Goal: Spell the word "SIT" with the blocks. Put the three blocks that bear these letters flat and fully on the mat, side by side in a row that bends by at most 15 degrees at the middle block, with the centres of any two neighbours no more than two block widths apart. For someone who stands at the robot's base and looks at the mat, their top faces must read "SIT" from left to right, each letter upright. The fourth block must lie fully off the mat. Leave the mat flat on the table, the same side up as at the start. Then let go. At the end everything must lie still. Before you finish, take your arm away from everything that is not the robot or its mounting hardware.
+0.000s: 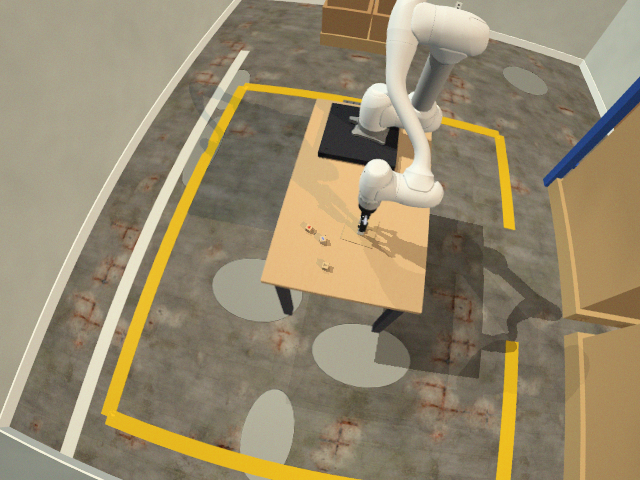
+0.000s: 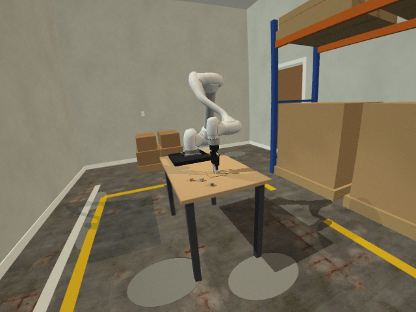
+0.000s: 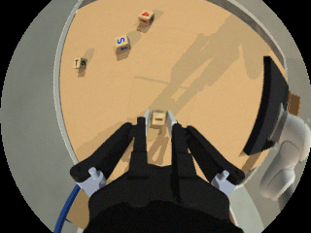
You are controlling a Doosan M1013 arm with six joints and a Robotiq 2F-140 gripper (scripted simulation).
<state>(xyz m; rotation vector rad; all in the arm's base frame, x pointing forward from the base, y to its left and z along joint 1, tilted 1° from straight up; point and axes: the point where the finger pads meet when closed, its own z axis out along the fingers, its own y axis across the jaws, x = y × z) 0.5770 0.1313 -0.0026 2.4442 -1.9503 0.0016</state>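
Now: the tan mat 4 cm below my hand. The rest, counted from my hand: tan block (22 cm ahead, 8 cm to the right, 3 cm below).
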